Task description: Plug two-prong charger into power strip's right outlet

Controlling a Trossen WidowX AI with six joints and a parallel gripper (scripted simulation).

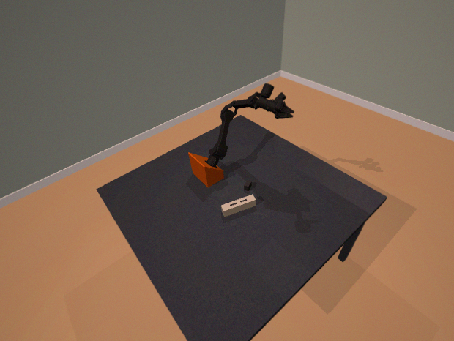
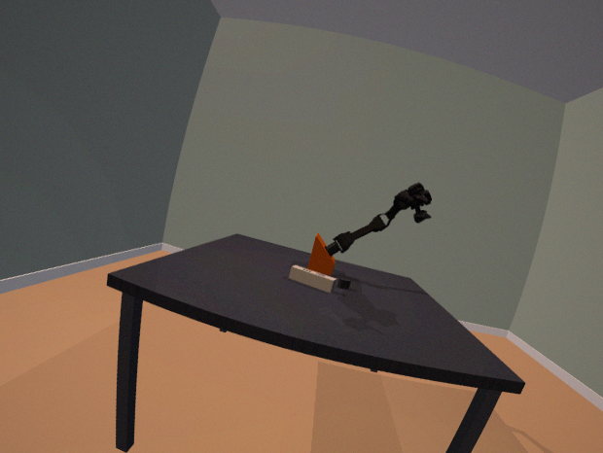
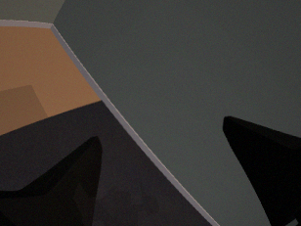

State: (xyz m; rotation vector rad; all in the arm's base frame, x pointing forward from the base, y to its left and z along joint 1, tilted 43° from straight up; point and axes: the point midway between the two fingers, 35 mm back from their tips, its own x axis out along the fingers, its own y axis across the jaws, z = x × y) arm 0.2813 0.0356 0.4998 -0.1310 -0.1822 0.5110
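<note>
Now: gripper tip 8 cm past the dark charger, 26 cm to the left of it and 43 cm above it.
</note>
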